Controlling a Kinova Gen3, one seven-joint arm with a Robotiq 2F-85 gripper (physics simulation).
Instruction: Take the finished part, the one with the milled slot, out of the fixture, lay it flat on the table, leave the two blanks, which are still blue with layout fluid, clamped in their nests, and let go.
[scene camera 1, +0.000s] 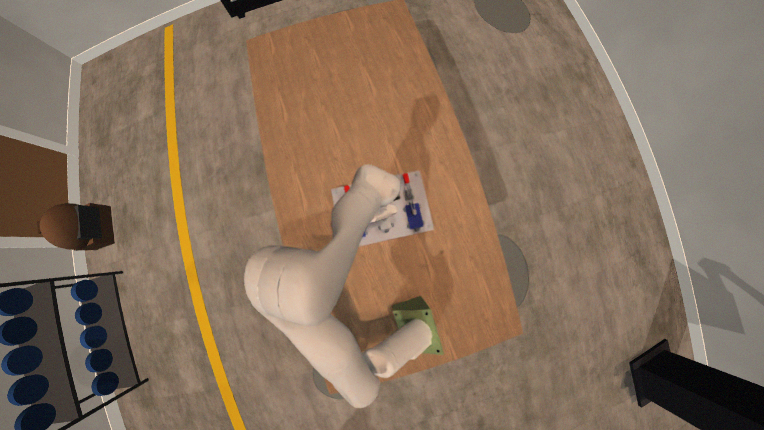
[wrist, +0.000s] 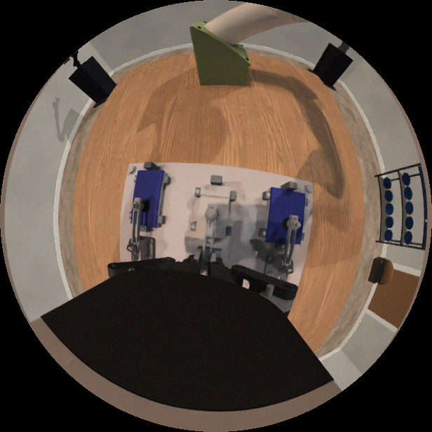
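Seen in the pictures: arm's base, origin of the base link: (scene camera 1: 419, 331).
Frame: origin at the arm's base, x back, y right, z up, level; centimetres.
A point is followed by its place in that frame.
Observation:
The finished part (wrist: 220, 192), pale, sits in the middle nest of the fixture plate (scene camera 1: 417, 186) @(x -47.1, y 18.0, z -12.6 cm) (wrist: 180, 175). The arm of the middle toggle clamp (wrist: 212, 214) lies over it; its slot is not clear to see. One blue blank (scene camera 1: 414, 219) @(x -35.6, y 12.3, z -11.0 cm) (wrist: 154, 187) sits under its clamp, left in the wrist view and right in the scene view. The other blue blank (wrist: 280, 212) sits clamped at the wrist view's right; it is mostly hidden in the scene view. My gripper (wrist: 205, 259) is nearly closed around the middle clamp's handle, mostly hidden behind the gripper. The arm hides the fingers in the scene view.
Red handles of the outer clamps (scene camera 1: 405, 177) @(x -51.1, y 14.2, z -9.0 cm) (scene camera 1: 346, 188) @(x -54.3, y -7.5, z -8.5 cm) stand at the plate's far side. The wooden table (scene camera 1: 331, 106) @(x -92.0, y -3.0, z -14.1 cm) (wrist: 180, 130) extends around the plate. The green robot mount (scene camera 1: 435, 341) @(x 3.6, y 3.5, z 3.6 cm) (wrist: 220, 65) stands at the table's near end.

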